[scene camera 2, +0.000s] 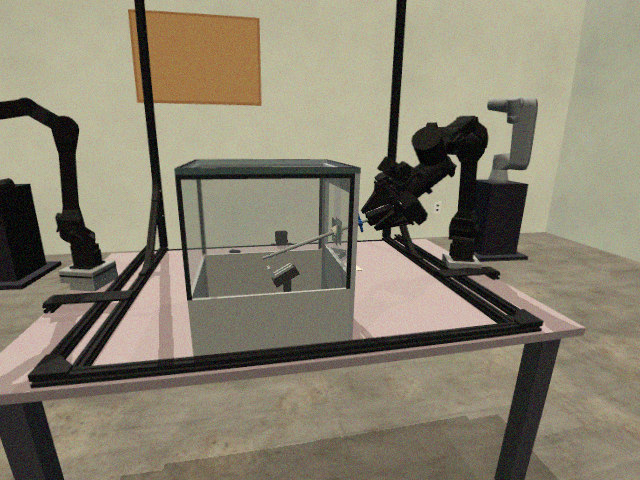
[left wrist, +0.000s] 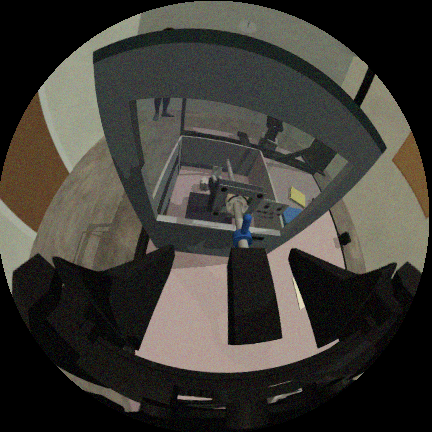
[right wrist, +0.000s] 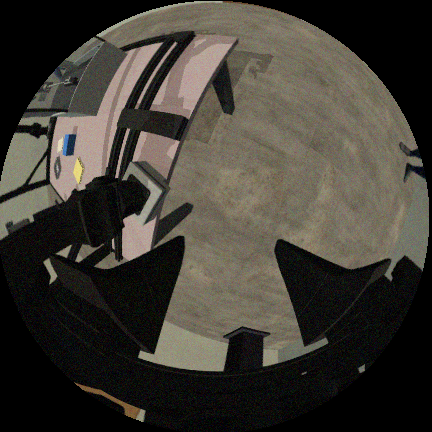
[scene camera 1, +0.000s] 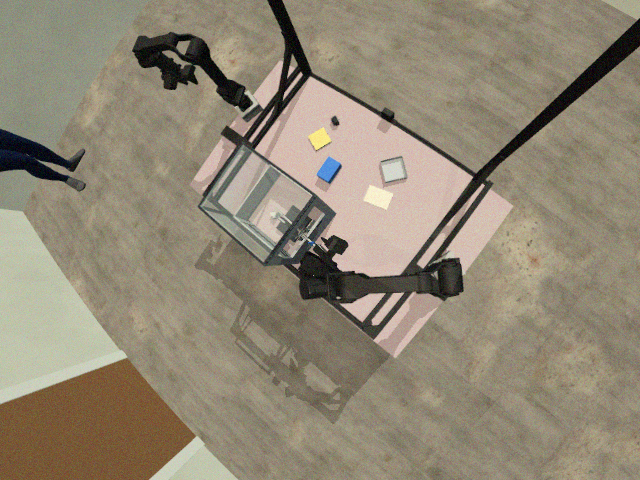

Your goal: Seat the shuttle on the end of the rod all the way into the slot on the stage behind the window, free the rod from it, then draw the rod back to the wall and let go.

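Places are measured from the left arm's base along level axes (x left, y back, z up), in centimetres.
Pixels of known places: left gripper, between the fingertips: (scene camera 2: 368, 220) (left wrist: 233, 253) (scene camera 1: 314, 248); right gripper, between the fingertips: (right wrist: 231, 243) (scene camera 1: 192, 84); left arm's base, origin of its link: (scene camera 2: 461, 258) (right wrist: 46, 130); right arm's base, origin of its link: (scene camera 2: 87, 265) (right wrist: 134, 194) (scene camera 1: 244, 103).
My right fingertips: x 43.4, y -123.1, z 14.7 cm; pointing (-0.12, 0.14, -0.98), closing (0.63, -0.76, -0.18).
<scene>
Ahead of a thing's pixels: the offset from my right fingertips to its top centre.
The thin grey rod (scene camera 2: 302, 243) (left wrist: 238, 216) slopes down through the wall port (scene camera 2: 337, 230) into the glass box. Its blue collar {dx -9.1, dy +90.3, dz +4.3 cm} (scene camera 2: 360, 223) (left wrist: 243, 237) and black handle {dx -10.4, dy +94.7, dz +7.3 cm} (scene camera 2: 381, 212) (left wrist: 253, 300) are outside. The dark stage (scene camera 2: 285, 274) stands inside, its upper block tilted. A small pale piece (scene camera 2: 268, 267) (left wrist: 204, 183) shows beside it; whether this is the shuttle, and how it sits in the slot, is too small to tell. My left gripper (scene camera 2: 373, 211) (left wrist: 233, 253) is open, its fingers apart on either side of the handle. My right gripper (scene camera 1: 180, 80) (right wrist: 231, 243) is open and empty, off the table.
The glass box (scene camera 1: 256, 255) (scene camera 2: 268, 173) has a dark frame around its opening. A blue block {dx -27.3, dy +65.0, dz -14.6 cm} (scene camera 1: 328, 169) (left wrist: 292, 215), yellow pad {dx -31.6, dy +50.2, dz -17.5 cm} (scene camera 1: 319, 138) (left wrist: 297, 196), grey tray {dx -48.8, dy +79.7, dz -16.6 cm} (scene camera 1: 383, 175) and cream sheet {dx -37.5, dy +85.4, dz -18.3 cm} (scene camera 1: 377, 197) lie on the pink table. Black rails (scene camera 2: 289, 351) edge the table.
</scene>
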